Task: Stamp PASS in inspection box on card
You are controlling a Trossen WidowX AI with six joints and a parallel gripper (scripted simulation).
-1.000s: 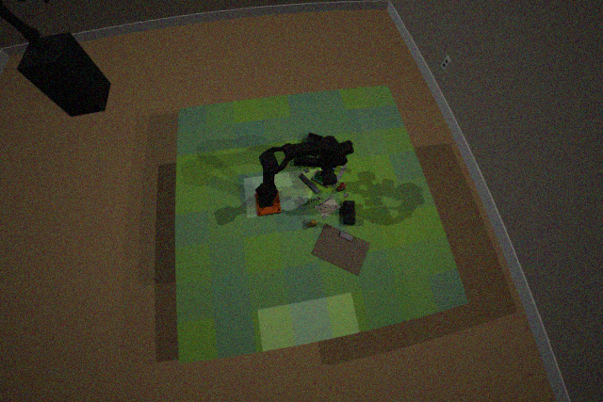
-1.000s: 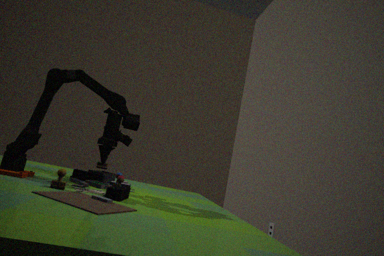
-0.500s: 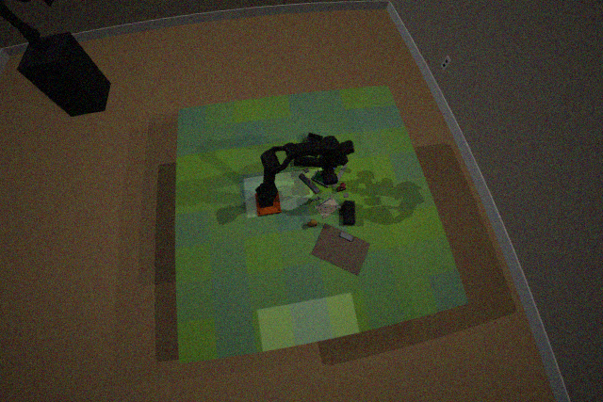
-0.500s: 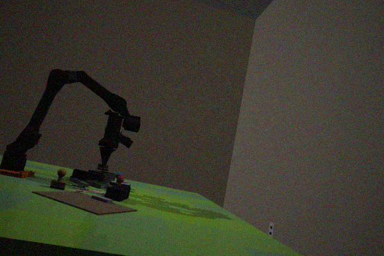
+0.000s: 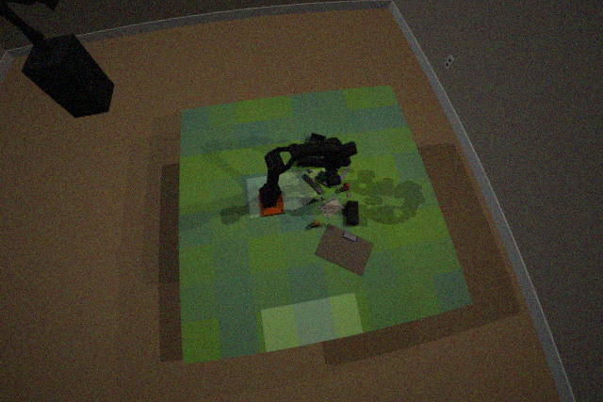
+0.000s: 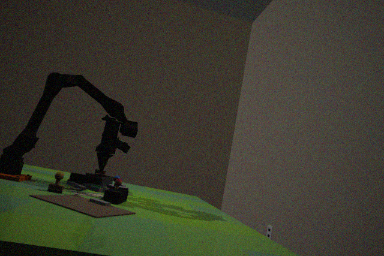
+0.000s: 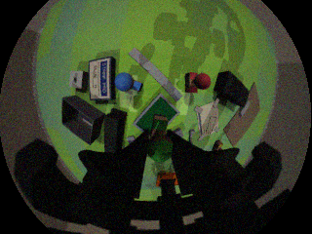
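My gripper tip is 60 mm short of the blue-knobbed stamp, 60 mm above it and 50 mm to the right of it. Round my gripper tip: grey strip 90 mm ahead, 80 mm below, 10 mm to the left; dark tray 190 mm to the left, 60 mm below, 20 mm behind; red-knobbed stamp 80 mm ahead, 70 mm to the right, 60 mm below.
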